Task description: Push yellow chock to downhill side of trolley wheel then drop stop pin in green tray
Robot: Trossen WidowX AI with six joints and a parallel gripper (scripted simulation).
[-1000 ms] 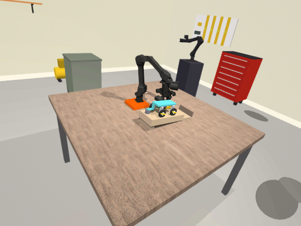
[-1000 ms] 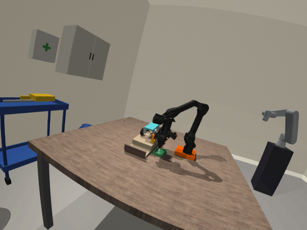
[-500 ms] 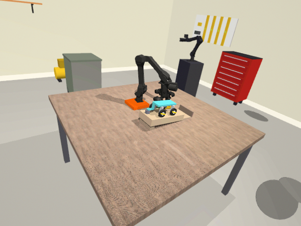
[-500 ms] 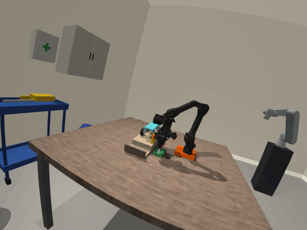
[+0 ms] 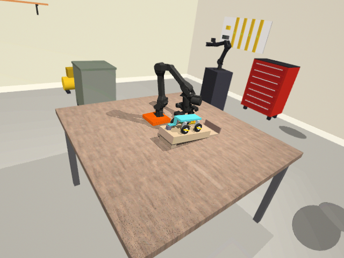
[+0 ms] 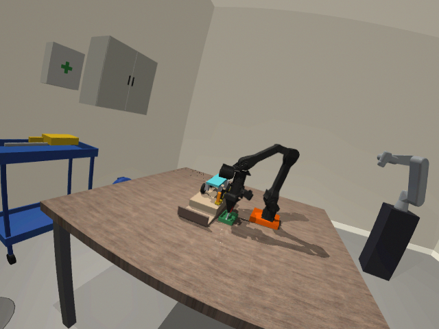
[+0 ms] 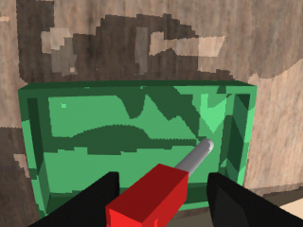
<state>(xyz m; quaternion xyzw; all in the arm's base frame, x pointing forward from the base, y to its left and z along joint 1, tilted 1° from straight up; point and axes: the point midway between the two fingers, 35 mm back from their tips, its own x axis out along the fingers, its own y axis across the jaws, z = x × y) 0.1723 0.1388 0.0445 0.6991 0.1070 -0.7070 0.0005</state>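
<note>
Now: the red-headed stop pin 10 mm to the left of my gripper tip. From my gripper tip the other things lie so: yellow chock (70 mm ahead, 40 mm above); then tan ramp (140 mm ahead, 90 mm to the right, 10 mm above); then green tray (50 mm below).
</note>
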